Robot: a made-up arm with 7 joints. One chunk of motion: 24 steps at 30 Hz.
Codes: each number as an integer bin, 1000 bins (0 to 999) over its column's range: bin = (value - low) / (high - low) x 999, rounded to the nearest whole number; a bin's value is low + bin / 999 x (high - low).
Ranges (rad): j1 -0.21..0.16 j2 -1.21..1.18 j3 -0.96..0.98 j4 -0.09..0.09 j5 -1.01..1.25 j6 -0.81..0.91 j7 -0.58..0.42
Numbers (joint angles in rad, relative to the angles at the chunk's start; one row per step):
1: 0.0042 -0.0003 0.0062 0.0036 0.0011 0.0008 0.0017
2: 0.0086 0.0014 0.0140 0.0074 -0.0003 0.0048 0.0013
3: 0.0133 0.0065 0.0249 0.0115 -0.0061 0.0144 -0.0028
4: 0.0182 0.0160 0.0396 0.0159 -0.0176 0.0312 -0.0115
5: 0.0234 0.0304 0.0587 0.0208 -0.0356 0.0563 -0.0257
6: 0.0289 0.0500 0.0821 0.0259 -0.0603 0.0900 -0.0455
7: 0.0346 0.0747 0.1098 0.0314 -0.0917 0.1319 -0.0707
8: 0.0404 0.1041 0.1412 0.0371 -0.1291 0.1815 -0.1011
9: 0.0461 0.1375 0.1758 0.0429 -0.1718 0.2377 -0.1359
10: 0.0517 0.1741 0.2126 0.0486 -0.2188 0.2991 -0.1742
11: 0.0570 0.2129 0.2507 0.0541 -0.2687 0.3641 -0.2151
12: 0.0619 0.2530 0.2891 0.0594 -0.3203 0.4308 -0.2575
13: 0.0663 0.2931 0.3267 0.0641 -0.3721 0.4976 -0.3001
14: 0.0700 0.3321 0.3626 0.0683 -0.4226 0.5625 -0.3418
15: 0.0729 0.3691 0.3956 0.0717 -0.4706 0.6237 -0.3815
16: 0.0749 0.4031 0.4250 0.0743 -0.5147 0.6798 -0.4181
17: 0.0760 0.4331 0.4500 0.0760 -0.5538 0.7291 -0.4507
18: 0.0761 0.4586 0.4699 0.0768 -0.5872 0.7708 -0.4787
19: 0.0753 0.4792 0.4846 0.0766 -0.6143 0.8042 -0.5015
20: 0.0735 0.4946 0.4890 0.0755 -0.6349 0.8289 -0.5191
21: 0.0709 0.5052 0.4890 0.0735 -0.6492 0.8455 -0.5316
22: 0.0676 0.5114 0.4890 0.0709 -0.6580 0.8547 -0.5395
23: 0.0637 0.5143 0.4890 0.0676 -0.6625 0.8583 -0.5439
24: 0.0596 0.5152 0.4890 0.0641 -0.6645 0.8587 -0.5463
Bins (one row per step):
1: 578 506 498 519 447 471 581
2: 590 506 502 541 446 473 581
3: 603 508 507 563 444 479 577
4: 616 512 515 588 439 489 568
5: 630 518 525 615 431 503 554
6: 645 527 537 643 420 523 534
7: 660 537 551 674 406 547 509
8: 676 549 567 705 389 576 478
9: 691 563 585 738 371 609 444
10: 707 579 604 769 350 644 405
11: 721 595 623 800 328 682 365
12: 734 612 643 829 305 721 322
13: 746 628 663 855 282 759 280
14: 756 645 681 879 260 797 238
15: 764 660 698 897 238 833 198
16: 769 674 713 912 219 865 162
17: 772 687 726 921 202 894 129
18: 772 697 736 926 187 918 101
19: 770 706 744 925 175 938 78
20: 765 713 746 919 166 952 61
21: 758 717 746 907 159 962 48
22: 750 720 746 893 156 967 40
23: 739 721 746 875 154 969 36
24: 728 721 746 855 153 969 34

